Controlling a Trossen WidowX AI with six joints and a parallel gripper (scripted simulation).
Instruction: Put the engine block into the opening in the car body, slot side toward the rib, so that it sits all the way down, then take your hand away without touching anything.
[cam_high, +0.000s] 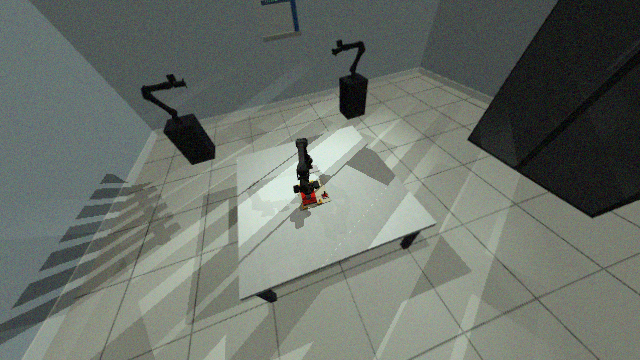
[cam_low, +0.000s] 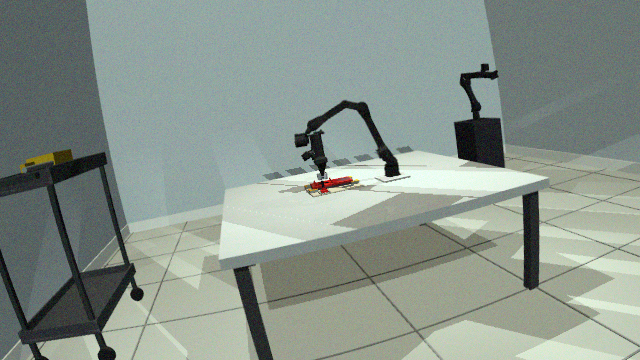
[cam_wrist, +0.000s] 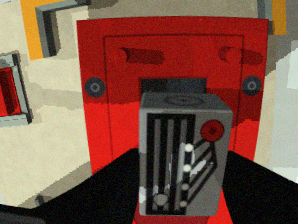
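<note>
Right now the grey engine block is 1 cm below my gripper tip.
</note>
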